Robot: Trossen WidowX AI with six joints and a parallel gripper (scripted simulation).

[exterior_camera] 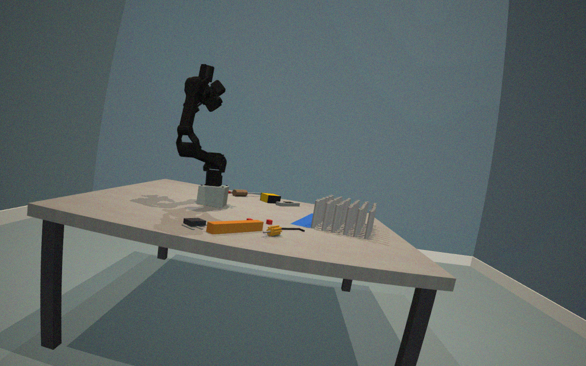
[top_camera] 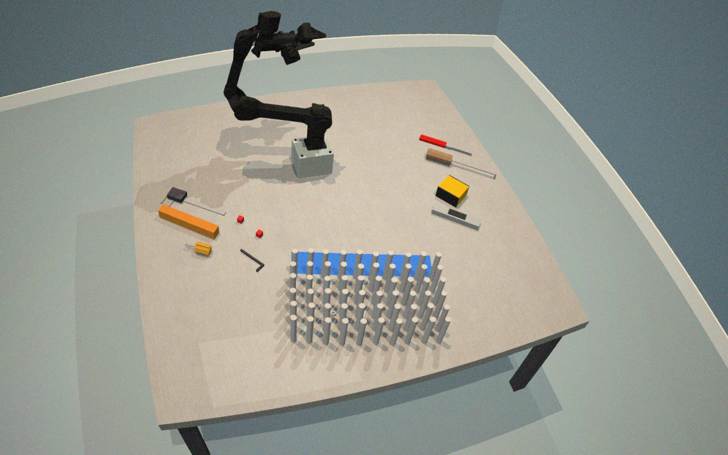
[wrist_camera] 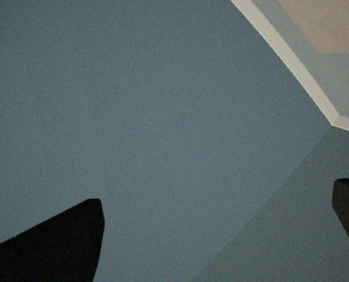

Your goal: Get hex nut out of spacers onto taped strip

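Right now my gripper tip is 49 cm to the right of the red-handled tool, 44 cm above it and 9 cm short of it. Round my gripper tip: orange bar (47 cm to the right, 43 cm below, 29 cm ahead); then blue taped strip (55 cm ahead, 44 cm below, 2 cm to the left); then black hex key (49 cm ahead, 44 cm below, 28 cm to the right).
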